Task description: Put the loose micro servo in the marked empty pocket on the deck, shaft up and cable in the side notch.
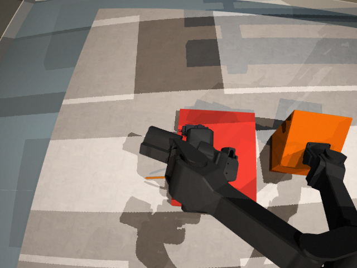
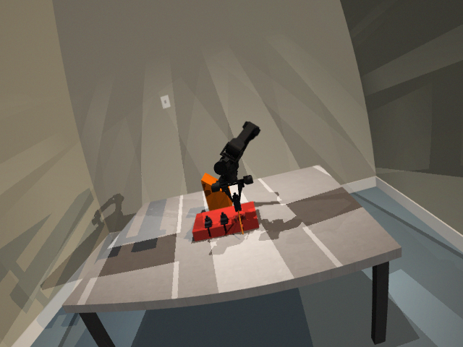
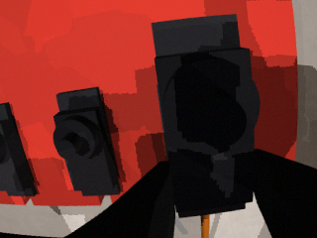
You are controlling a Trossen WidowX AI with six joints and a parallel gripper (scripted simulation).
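Right now the red deck is 100 mm below my gripper tip, 90 mm behind it and 80 mm to the right of it.
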